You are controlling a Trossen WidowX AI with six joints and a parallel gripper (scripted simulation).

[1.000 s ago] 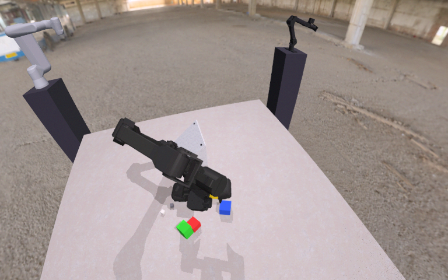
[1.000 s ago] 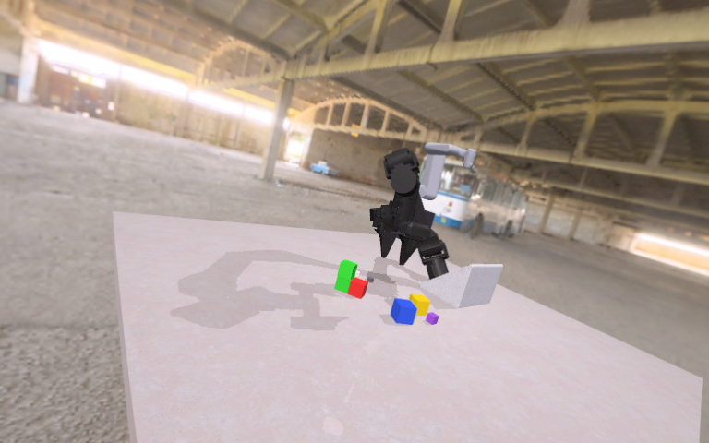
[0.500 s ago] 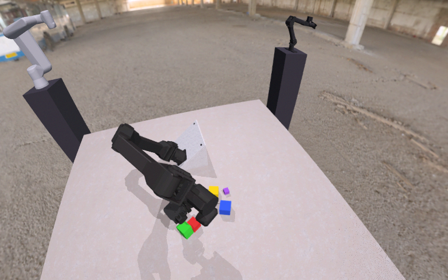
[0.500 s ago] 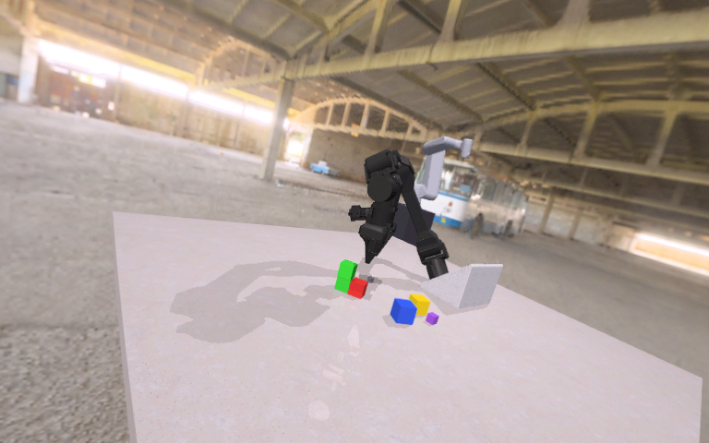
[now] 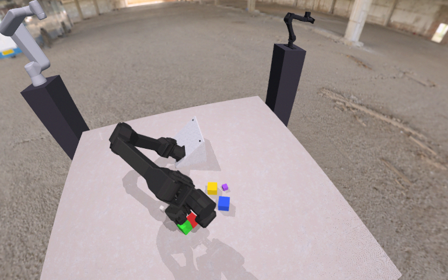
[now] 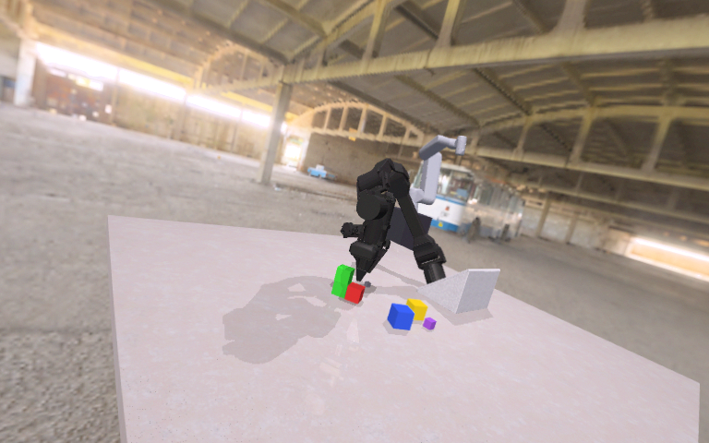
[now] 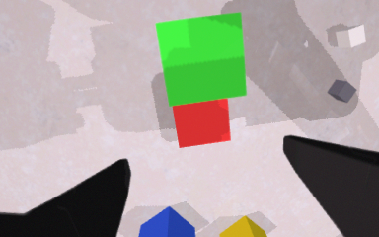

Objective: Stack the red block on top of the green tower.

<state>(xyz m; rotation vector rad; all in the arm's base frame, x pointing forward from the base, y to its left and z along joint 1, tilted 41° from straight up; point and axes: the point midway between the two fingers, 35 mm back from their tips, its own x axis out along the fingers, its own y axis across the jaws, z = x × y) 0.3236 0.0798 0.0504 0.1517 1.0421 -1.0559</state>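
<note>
Now: gripper tip 1 cm short of the red block, 1 cm to the left of it and 5 cm above it. The rest, counted from my gripper tip: yellow cube (12 cm behind, 9 cm to the left, 5 cm below); then small purple cube (12 cm behind, 15 cm to the left, 6 cm below); then blue cube (4 cm behind, 12 cm to the left, 5 cm below).
</note>
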